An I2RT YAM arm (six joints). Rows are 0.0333 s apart.
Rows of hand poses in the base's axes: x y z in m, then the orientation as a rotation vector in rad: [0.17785, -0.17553, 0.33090, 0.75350, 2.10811, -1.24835]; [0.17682, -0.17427, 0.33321, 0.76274, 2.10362, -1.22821]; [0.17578, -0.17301, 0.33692, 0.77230, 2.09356, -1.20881]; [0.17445, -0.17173, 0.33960, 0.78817, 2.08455, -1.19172]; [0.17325, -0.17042, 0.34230, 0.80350, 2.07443, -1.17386]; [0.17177, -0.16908, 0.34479, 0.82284, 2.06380, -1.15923]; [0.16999, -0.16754, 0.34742, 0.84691, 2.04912, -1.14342]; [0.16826, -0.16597, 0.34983, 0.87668, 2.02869, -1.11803]
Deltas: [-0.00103, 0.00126, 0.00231, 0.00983, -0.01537, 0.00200]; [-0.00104, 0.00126, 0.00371, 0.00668, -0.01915, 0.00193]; [-0.00133, 0.00128, 0.00268, 0.00811, -0.01802, -0.00364]; [-0.00120, 0.00131, 0.00270, 0.00783, -0.01911, -0.00299]; [-0.00148, 0.00134, 0.00249, 0.00737, -0.01824, -0.00721]; [-0.00178, 0.00154, 0.00263, 0.00738, -0.02238, -0.01005]; [-0.00173, 0.00157, 0.00241, 0.01091, -0.03226, -0.01031]
